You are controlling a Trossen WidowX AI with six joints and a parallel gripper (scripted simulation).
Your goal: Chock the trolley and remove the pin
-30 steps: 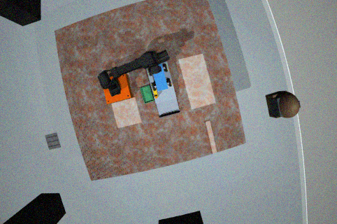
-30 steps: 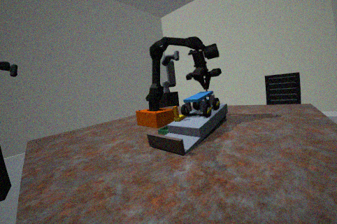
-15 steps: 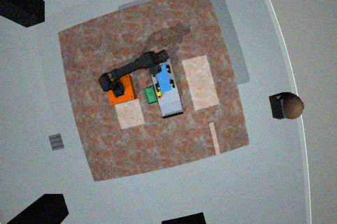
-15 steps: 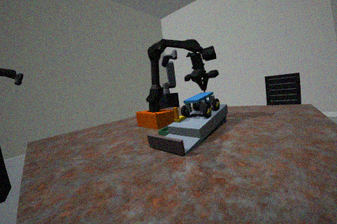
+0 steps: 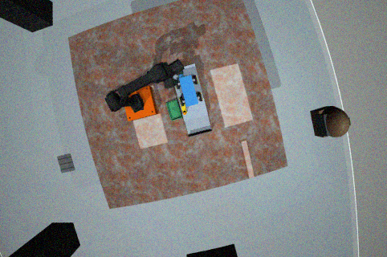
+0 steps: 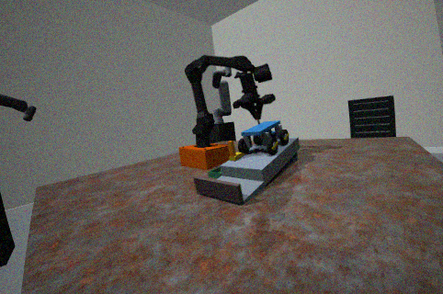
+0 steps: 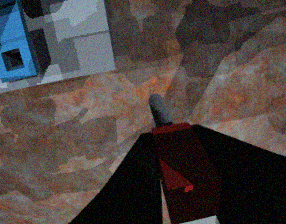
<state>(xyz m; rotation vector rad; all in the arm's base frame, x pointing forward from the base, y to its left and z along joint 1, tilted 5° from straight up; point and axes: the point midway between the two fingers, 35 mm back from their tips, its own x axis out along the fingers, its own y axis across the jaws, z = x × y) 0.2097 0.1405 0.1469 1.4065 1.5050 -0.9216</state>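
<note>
My gripper tip is now 1 cm past the green tray, 23 cm to the left of it and 19 cm above it. From my gripper tip the other things lie so: grey ramp 11 cm ahead, 13 cm to the right, 13 cm below; then stop pin right at my gripper tip; then blue-topped trolley 11 cm ahead, 13 cm to the right, 6 cm below.
</note>
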